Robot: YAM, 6 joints.
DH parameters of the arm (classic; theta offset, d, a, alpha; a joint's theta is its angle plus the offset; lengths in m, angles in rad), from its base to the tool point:
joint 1: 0 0.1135 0.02 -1.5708
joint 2: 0 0 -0.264 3.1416
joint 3: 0.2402 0 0.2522 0
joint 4: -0.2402 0 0.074 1.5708
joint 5: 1.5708 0 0 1.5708
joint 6: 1.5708 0.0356 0 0
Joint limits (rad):
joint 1: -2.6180..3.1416
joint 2: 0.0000..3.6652
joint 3: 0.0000..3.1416
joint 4: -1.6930..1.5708
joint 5: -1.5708..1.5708
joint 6: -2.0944..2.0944
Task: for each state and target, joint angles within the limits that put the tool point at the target. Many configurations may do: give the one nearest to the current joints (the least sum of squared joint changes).
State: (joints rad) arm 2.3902 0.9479 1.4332 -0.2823 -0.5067 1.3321
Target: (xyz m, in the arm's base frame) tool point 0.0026 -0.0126 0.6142
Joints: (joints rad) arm 2.4702 0.7705 1.7547 -0.1618 -0.2338 1.3321
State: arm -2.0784 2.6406 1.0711 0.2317 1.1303 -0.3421
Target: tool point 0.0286 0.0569 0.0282
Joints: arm -2.4858 3.2141 0.0829 0.0272 0.8895 -0.3421
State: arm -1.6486 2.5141 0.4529 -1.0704 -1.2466 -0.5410
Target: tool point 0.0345 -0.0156 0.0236
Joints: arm -1.4771 2.8456 0.3024 -0.8363 -1.1781 -0.5410
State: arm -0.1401 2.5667 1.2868 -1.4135 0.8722 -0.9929
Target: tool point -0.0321 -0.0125 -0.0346
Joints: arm -0.3436 3.5169 0.6458 -1.0582 0.6871 -0.9929
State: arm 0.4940 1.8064 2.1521 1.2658 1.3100 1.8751
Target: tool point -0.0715 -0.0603 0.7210
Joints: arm 0.5033 1.3590 2.7685 0.5168 0.5412 1.8751
